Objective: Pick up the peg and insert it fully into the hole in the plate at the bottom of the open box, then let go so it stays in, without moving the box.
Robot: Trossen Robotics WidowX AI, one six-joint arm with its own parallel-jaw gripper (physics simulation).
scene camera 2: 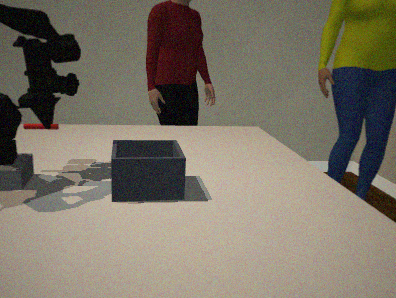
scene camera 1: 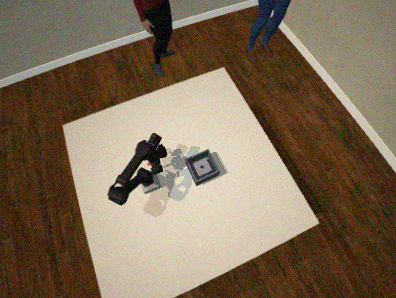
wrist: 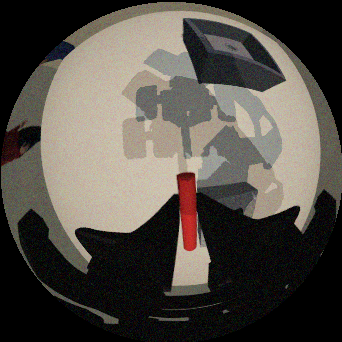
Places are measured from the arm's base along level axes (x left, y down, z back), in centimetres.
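Where they show: gripper, fingertip midpoint: (scene camera 2: 49, 128) (scene camera 1: 156, 161) (wrist: 186, 197); arm's base, origin of the base link: (scene camera 1: 147, 180).
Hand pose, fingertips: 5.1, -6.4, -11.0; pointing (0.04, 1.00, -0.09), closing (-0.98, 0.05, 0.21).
Things, the pixels of their top centre, and the offset from my fingertips, as dx, dy, dz. "spot": a spot on its surface instead. Level surfaces: height alone.
- red peg, middle of its top: (wrist: 188, 222) (scene camera 2: 41, 123) (scene camera 1: 153, 161) +0.3, -1.1, +1.9
- dark open box, middle of its top: (wrist: 236, 37) (scene camera 2: 147, 148) (scene camera 1: 202, 164) -16.1, +1.8, -22.0
- pale plate, middle of its top: (wrist: 231, 46) (scene camera 1: 202, 166) -16.1, +5.5, -22.0
- small dark hole, surface spot: (wrist: 232, 47) (scene camera 1: 203, 167) spot: -16.9, +6.3, -22.5
- pale table top, its level: dy +11.6
The red peg (scene camera 1: 149, 163) (scene camera 2: 41, 126) (wrist: 188, 210) is held between the tips of my black gripper (scene camera 2: 49, 125) (wrist: 186, 197), which is shut on it. In scene camera 2 the peg lies level, sticking out on both sides of the fingertips, above the table. The dark open box (scene camera 1: 191, 170) (scene camera 2: 148, 180) (wrist: 225, 75) stands upright on the table, apart from the gripper, to its right in both scene views and at the upper right in the wrist view. Inside is a pale plate (scene camera 1: 207, 169) (wrist: 215, 44) with a small dark hole (scene camera 1: 202, 167) (wrist: 232, 47). The plate is hidden in scene camera 2.
The arm's grey base (scene camera 1: 151, 186) (scene camera 2: 16, 174) stands on the pale table top (scene camera 1: 240, 210) (scene camera 2: 280, 230), left of the box. Arm shadows fall between base and box. Two people (scene camera 1: 161, 35) (scene camera 2: 177, 50) (scene camera 1: 267, 22) (scene camera 2: 365, 75) stand beyond the table.
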